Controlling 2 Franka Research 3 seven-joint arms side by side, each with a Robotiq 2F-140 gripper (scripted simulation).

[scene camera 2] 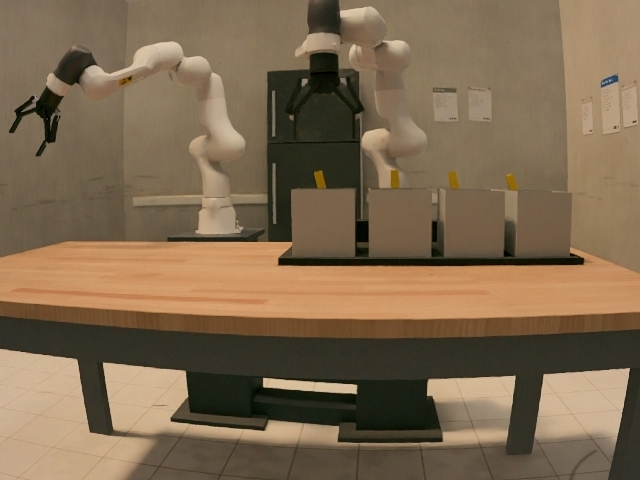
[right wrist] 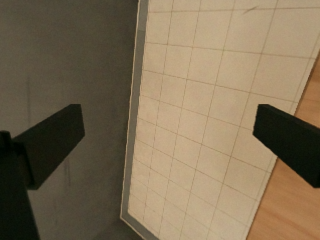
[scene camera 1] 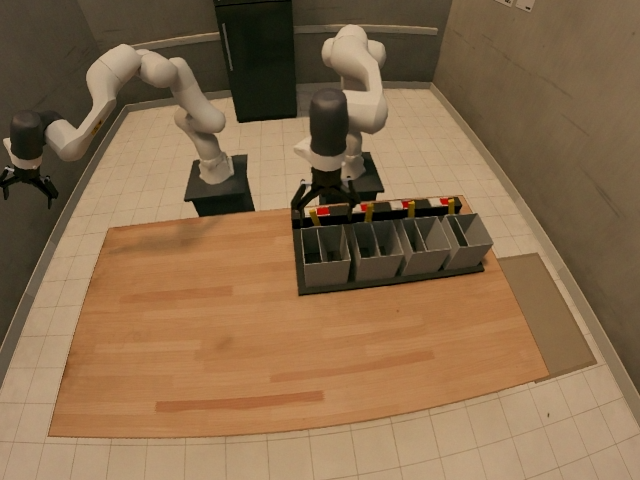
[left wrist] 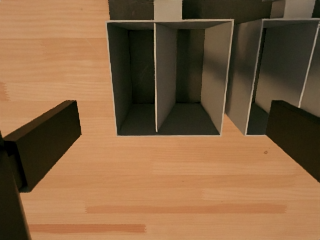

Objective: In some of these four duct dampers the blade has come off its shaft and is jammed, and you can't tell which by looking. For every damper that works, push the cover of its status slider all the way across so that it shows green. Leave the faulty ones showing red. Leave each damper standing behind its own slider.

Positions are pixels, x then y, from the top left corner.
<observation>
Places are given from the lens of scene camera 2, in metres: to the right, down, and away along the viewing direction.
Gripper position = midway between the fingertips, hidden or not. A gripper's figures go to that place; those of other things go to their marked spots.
my left gripper [scene camera 2: 324, 139]: 0.01, -0.25, 1.28
my right gripper [scene camera 2: 24, 144]: -1.05, -0.34, 1.57
damper [scene camera 2: 324, 224]: 0.01, -0.04, 1.24
</observation>
